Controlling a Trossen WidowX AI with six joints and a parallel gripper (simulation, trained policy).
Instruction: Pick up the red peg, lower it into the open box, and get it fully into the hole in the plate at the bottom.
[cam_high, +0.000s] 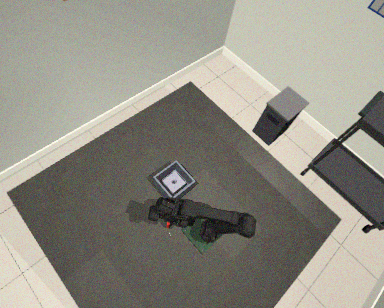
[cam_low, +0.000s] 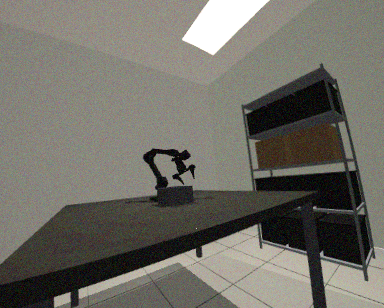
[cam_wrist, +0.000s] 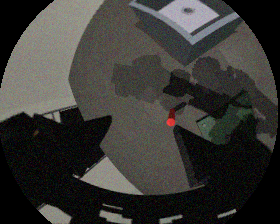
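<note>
Right now the red peg is 20 mm behind my gripper tip, 30 mm to the right of it and 80 mm below it. Also, from my gripper tip: grey box (150 mm ahead, 170 mm to the right, 90 mm below).
</note>
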